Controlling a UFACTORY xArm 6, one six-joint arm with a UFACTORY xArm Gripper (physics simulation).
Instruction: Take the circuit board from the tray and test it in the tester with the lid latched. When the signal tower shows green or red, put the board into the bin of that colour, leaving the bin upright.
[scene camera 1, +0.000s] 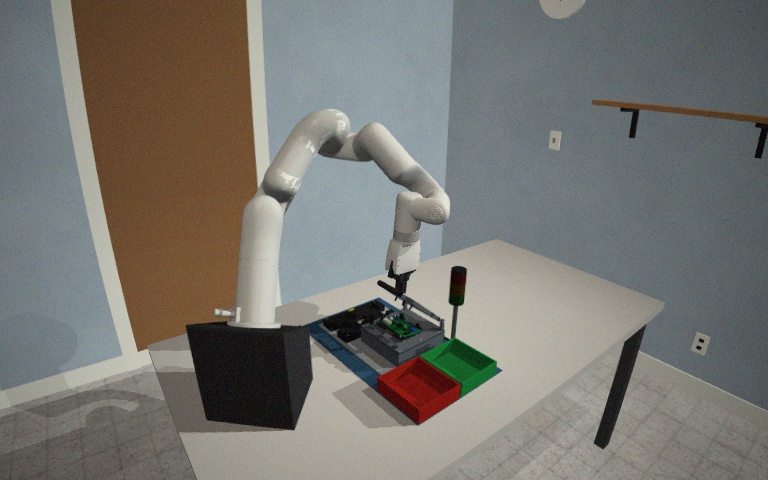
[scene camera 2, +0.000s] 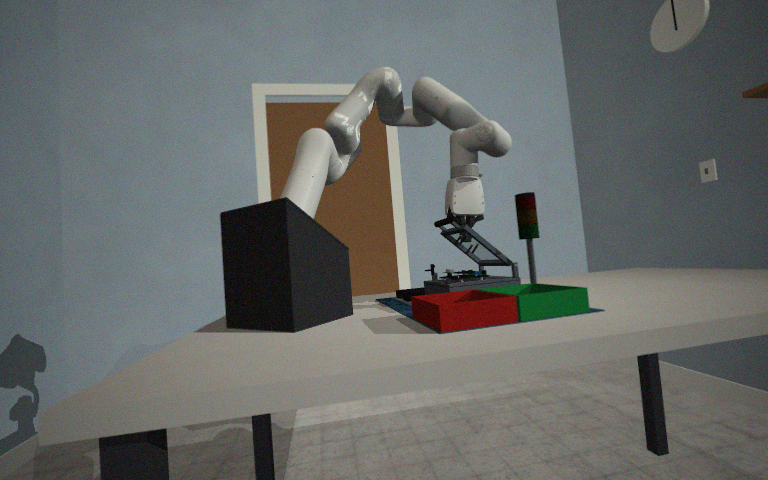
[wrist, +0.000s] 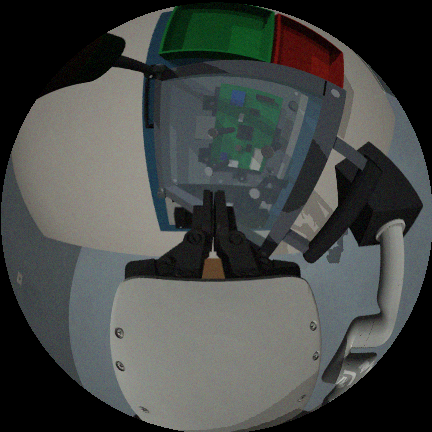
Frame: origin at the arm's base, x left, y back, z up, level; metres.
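Where they show: gripper, fingertip midpoint: (scene camera 2: 465, 242) (wrist: 212, 203); arm's base, link origin: (scene camera 1: 254, 326) (scene camera 2: 288, 231) (wrist: 390, 229).
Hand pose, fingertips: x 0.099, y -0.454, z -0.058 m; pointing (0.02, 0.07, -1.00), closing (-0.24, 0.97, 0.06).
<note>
Things, the pixels of their centre, and the offset from my fingertips. "spot": a spot on its surface instead. Level surfaces: height alone.
- grey tester, surface spot: (scene camera 2: 447, 286) (scene camera 1: 396, 352) spot: dx -0.140, dy +0.087, dz -0.102 m
- tester's lid, body centre: (wrist: 239, 156) (scene camera 2: 467, 244) (scene camera 1: 405, 301) dx -0.044, dy +0.008, dz -0.008 m
- signal tower, surface spot: (scene camera 2: 526, 216) (scene camera 1: 459, 290) spot: dx -0.138, dy -0.113, dz +0.044 m
- red bin, body centre: (scene camera 2: 459, 308) (wrist: 308, 53) (scene camera 1: 418, 387) dx -0.266, dy +0.091, dz -0.133 m
- green bin, body centre: (scene camera 2: 527, 299) (scene camera 1: 457, 365) dx -0.235, dy -0.056, dz -0.133 m
- lid's dark handle, body centre: (wrist: 341, 217) (scene camera 2: 443, 222) (scene camera 1: 389, 288) dx -0.057, dy +0.067, dz +0.054 m
- tower's thin pole, surface spot: (scene camera 2: 531, 260) (scene camera 1: 455, 318) spot: dx -0.124, dy -0.120, dz -0.059 m
- blue mat, surface height: dz -0.156 m
The green circuit board (scene camera 1: 403, 326) (wrist: 250, 125) lies in the grey tester (scene camera 1: 396, 352) (scene camera 2: 447, 286). The tester's lid (scene camera 1: 421, 308) (scene camera 2: 491, 246) (wrist: 320, 155) stands tilted open on its hinge, with a clear pane through which the board shows in the wrist view. My gripper (scene camera 1: 399, 294) (scene camera 2: 465, 238) (wrist: 212, 203) is shut and empty, close to the raised lid near its handle end; contact cannot be told. The signal tower (scene camera 1: 457, 285) (scene camera 2: 526, 216) shows dim red, amber and green segments. The red bin (scene camera 1: 419, 389) (scene camera 2: 464, 314) (wrist: 307, 55) and green bin (scene camera 1: 461, 365) (scene camera 2: 555, 304) (wrist: 215, 32) stand upright side by side.
Low black parts (scene camera 1: 353, 319) sit beside the tester; whether they are the tray is unclear. The lid's dark handle (wrist: 345, 210) sticks out beside my fingers. The tower's thin pole (scene camera 1: 454, 322) (scene camera 2: 531, 260) rises behind the green bin. A blue mat (scene camera 1: 345, 353) lies underneath.
</note>
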